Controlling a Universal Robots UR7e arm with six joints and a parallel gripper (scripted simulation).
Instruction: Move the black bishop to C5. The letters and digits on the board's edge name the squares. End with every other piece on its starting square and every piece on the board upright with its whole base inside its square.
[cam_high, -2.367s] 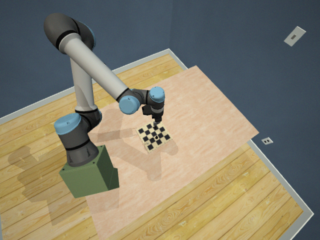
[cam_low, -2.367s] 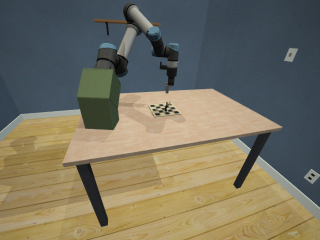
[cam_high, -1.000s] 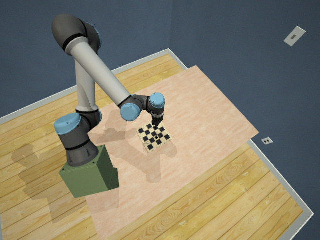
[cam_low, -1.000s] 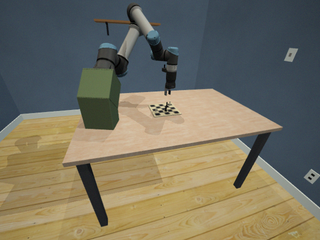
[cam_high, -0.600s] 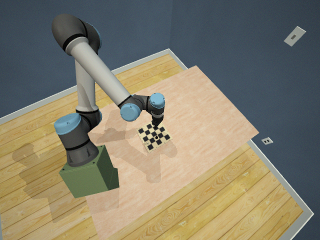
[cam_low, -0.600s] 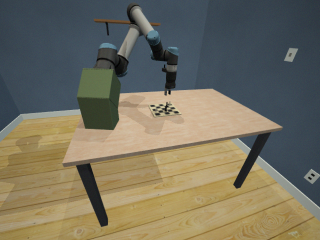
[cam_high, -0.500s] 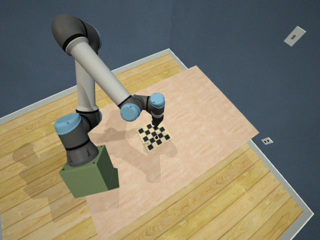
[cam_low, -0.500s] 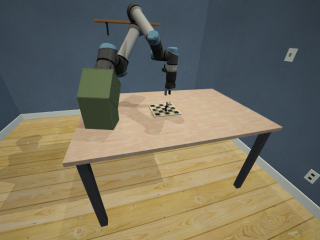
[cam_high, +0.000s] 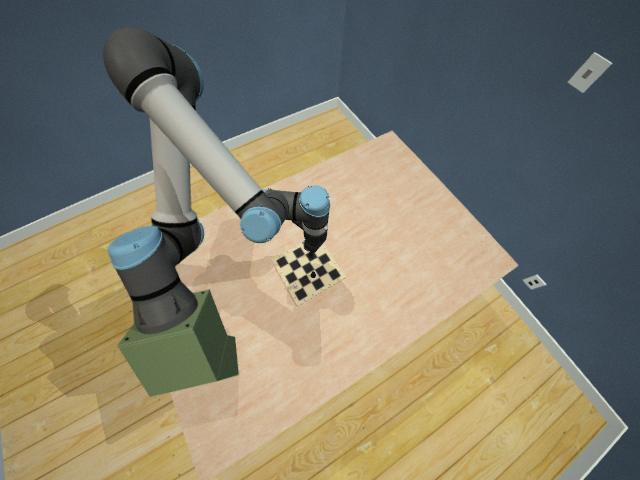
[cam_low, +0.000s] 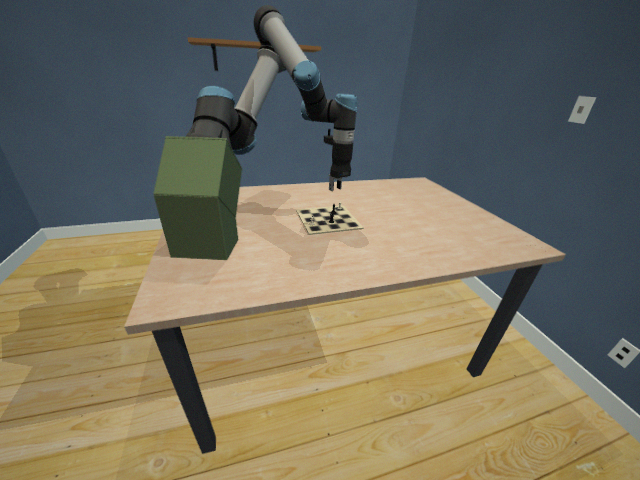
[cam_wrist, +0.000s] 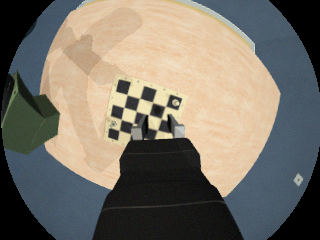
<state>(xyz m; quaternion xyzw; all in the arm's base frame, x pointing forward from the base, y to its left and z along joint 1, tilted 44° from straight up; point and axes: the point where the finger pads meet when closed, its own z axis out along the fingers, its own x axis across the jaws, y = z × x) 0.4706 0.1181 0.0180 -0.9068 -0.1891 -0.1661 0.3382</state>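
The chessboard lies 130 mm below my hand, 40 mm to the right of it and 30 mm behind it.
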